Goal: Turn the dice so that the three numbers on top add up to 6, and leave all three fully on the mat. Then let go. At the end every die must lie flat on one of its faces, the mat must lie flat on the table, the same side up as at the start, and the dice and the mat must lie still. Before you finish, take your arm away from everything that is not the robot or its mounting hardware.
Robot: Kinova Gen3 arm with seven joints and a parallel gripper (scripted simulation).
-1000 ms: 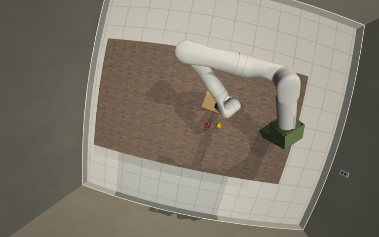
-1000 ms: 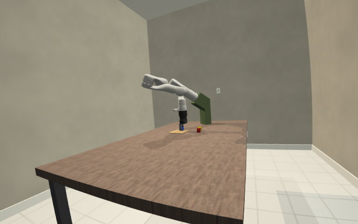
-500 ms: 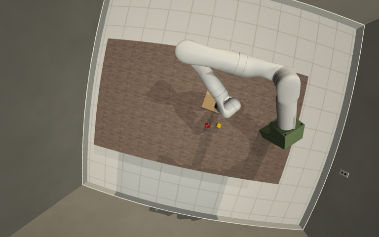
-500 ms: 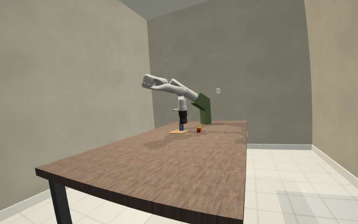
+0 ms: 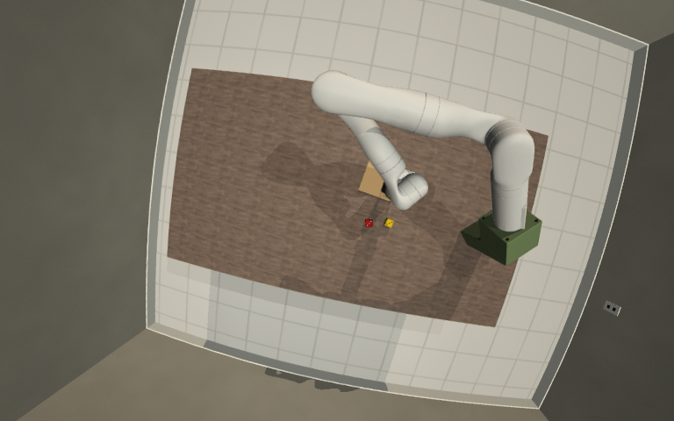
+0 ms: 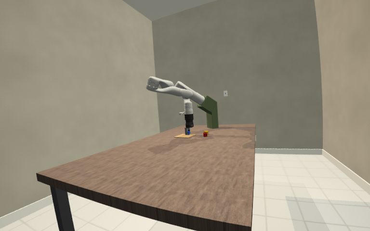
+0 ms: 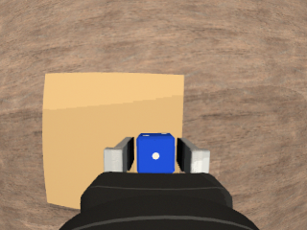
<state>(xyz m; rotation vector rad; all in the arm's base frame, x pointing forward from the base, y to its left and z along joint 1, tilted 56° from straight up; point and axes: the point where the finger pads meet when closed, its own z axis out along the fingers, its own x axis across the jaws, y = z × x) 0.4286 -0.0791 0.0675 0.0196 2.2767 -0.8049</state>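
Right now my hand is right at the blue die. The rest, counted from my hand: yellow die 16 cm to the left, 1 cm below; then tan mat 4 cm ahead, 2 cm below, 1 cm to the right; then red die 17 cm to the left, 9 cm ahead, 1 cm below.
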